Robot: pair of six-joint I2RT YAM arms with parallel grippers.
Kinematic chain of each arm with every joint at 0, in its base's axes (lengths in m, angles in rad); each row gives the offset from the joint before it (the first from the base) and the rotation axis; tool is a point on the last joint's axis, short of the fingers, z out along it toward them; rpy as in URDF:
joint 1: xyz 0 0 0.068 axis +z
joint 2: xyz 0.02 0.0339 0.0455 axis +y
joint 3: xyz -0.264 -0.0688 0 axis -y
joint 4: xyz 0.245 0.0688 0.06 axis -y
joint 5: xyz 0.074 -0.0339 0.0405 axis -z
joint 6: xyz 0.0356 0 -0.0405 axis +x
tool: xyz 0 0 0 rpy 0 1.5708 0
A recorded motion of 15 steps. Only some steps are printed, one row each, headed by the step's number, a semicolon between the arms.
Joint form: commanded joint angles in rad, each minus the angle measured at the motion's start. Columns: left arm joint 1, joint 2, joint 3, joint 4, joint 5, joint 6; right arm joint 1, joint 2, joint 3, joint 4, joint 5, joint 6.
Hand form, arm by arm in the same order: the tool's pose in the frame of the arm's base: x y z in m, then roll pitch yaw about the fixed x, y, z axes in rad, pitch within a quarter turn. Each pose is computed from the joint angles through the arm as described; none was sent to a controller.
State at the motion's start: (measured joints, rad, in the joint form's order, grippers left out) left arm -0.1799 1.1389 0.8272 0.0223 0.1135 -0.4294; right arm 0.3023 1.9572 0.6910 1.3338 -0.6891 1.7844
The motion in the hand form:
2: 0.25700 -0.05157 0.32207 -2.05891 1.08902 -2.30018; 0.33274 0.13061 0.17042 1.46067 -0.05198 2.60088
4: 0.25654 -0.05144 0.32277 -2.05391 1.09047 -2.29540; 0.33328 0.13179 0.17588 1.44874 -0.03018 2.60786
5: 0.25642 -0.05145 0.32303 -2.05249 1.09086 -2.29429; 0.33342 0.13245 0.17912 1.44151 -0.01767 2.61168
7: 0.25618 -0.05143 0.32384 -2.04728 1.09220 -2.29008; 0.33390 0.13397 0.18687 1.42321 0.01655 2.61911
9: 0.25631 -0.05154 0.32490 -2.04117 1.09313 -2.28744; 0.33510 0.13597 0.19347 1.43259 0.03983 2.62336
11: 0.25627 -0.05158 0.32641 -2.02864 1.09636 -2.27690; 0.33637 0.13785 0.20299 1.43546 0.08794 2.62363
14: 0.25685 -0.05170 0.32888 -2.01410 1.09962 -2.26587; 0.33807 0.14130 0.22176 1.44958 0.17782 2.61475
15: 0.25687 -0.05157 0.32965 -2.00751 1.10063 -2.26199; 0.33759 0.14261 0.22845 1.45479 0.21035 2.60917
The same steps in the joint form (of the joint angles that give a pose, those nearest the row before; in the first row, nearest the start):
2: -0.0042 -0.0267 0.0280 0.0145 -0.0105 0.0198; 0.0068 -0.0358 0.0372 0.0047 -0.0209 -0.0663
4: -0.0040 -0.0291 0.0283 0.0145 -0.0107 0.0198; 0.0091 -0.0464 0.0459 0.0021 -0.0264 -0.0764
5: -0.0041 -0.0296 0.0287 0.0143 -0.0107 0.0198; 0.0105 -0.0529 0.0504 0.0012 -0.0293 -0.0819
7: -0.0042 -0.0310 0.0301 0.0144 -0.0103 0.0198; 0.0136 -0.0671 0.0622 0.0008 -0.0360 -0.0982
9: -0.0041 -0.0306 0.0332 0.0145 -0.0074 0.0198; 0.0175 -0.0892 0.0777 -0.0487 -0.0406 -0.1292
11: -0.0042 -0.0314 0.0360 0.0175 -0.0069 0.0198; 0.0211 -0.1163 0.0974 -0.0994 -0.0441 -0.1799
14: -0.0040 -0.0295 0.0436 0.0191 -0.0047 0.0198; 0.0289 -0.1719 0.1373 -0.2167 -0.0388 -0.2857
15: -0.0031 -0.0298 0.0452 0.0204 -0.0017 0.0198; 0.0332 -0.1935 0.1488 -0.2585 -0.0324 -0.3249

